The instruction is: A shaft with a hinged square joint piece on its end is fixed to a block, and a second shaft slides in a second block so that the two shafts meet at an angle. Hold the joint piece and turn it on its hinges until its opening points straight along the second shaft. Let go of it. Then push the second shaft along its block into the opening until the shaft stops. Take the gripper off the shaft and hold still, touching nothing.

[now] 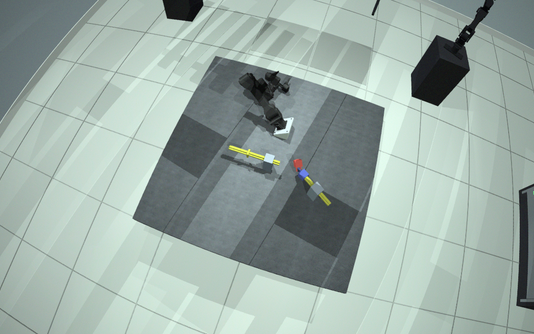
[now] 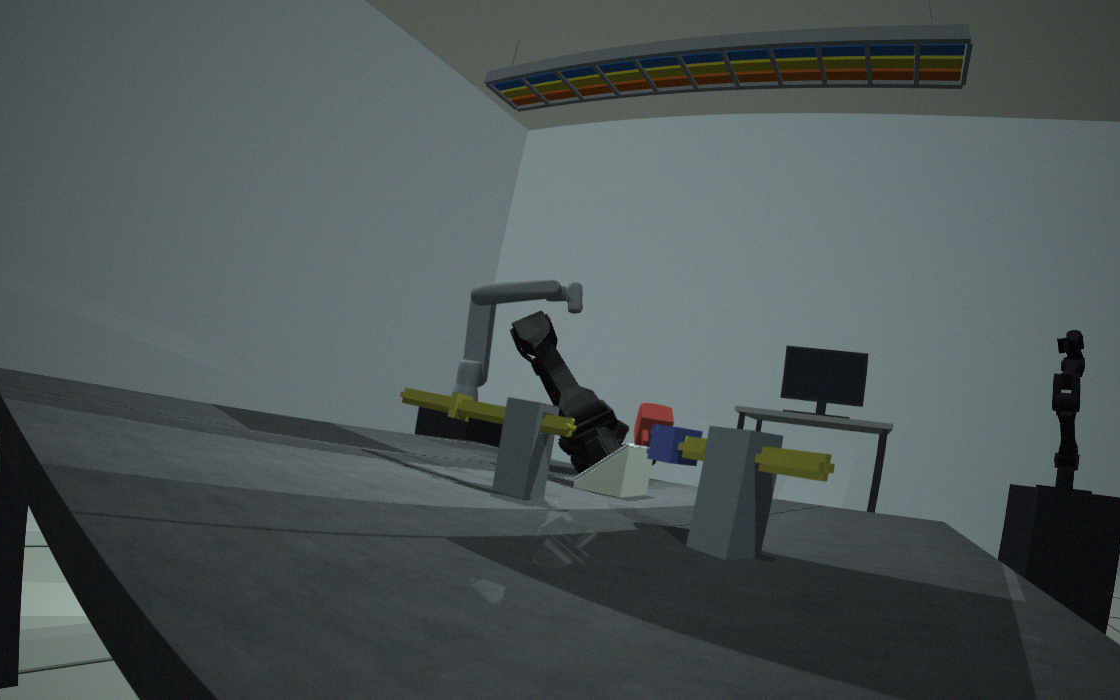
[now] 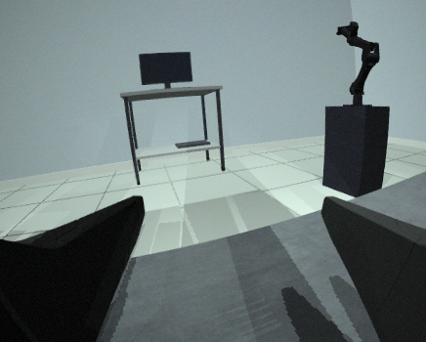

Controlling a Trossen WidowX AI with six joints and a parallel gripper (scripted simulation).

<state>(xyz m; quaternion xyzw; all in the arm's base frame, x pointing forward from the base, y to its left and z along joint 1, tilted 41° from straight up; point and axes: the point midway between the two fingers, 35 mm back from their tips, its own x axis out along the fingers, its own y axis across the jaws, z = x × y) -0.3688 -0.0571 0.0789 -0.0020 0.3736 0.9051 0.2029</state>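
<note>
Right now my gripper tip is 66 cm short of the red joint piece, 23 cm to the right of it and 6 cm below it.
</note>
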